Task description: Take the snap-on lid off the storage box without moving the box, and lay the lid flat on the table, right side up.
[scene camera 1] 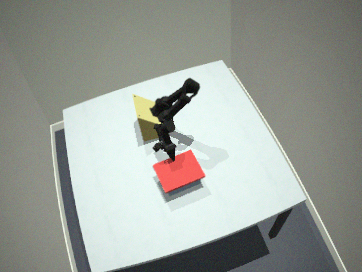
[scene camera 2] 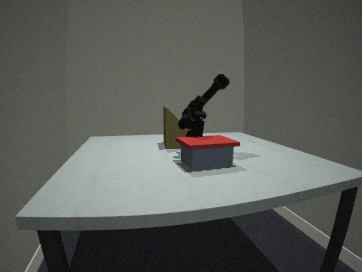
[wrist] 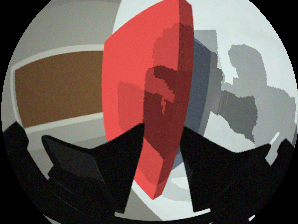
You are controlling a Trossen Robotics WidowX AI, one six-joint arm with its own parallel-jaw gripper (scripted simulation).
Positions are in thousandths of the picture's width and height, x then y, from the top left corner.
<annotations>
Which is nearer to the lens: the grey-blue storage box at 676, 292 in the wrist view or the red lid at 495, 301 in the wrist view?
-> The red lid.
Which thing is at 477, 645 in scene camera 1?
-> A red lid.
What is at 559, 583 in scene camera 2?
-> A grey-blue storage box.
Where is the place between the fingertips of the gripper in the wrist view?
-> At 545, 578
</annotations>
